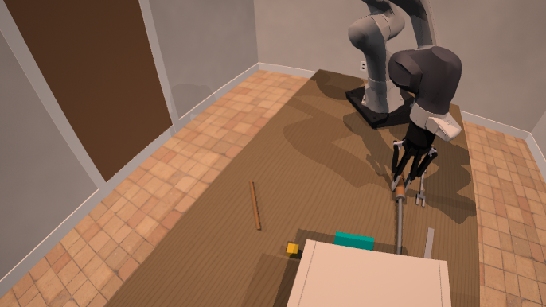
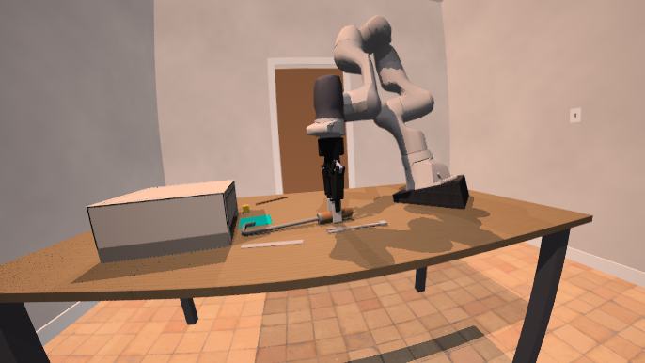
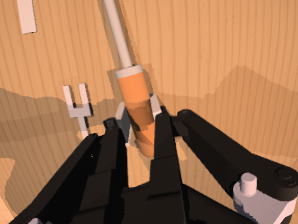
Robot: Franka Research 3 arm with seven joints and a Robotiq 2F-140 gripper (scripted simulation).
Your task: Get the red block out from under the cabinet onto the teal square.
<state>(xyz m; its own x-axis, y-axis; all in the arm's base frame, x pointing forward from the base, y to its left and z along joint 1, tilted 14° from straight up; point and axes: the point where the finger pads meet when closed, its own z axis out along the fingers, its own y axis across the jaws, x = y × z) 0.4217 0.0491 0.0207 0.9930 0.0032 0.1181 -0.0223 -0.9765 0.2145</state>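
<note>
Now: the teal square 230 mm ahead of my hand, 130 mm to the right of it and 40 mm below it. From my hand the other things lie so: yellow cube 270 mm ahead, 270 mm to the right, 20 mm below; then flat grey bar 200 mm ahead, 80 mm to the left, 40 mm below; then grey forked tool 30 mm behind, 90 mm to the left, 30 mm below.
</note>
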